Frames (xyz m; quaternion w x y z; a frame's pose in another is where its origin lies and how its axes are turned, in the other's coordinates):
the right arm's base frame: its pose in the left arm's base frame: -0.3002 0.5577 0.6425 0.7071 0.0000 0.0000 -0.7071
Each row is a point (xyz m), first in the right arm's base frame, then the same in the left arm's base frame.
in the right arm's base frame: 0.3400 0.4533 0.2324
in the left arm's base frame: 0.1531 0.2177 0.8749
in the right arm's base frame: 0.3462 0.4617 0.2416
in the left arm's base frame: 0.1615 0.2115 0.8841
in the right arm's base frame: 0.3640 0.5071 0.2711
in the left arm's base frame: 0.2069 0.1937 0.9136
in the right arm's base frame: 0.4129 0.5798 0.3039
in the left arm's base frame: 0.2796 0.1448 0.9464
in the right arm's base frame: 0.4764 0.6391 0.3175
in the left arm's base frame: 0.3389 0.0813 0.9600
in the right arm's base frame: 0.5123 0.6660 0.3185
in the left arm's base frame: 0.3658 0.0454 0.9610
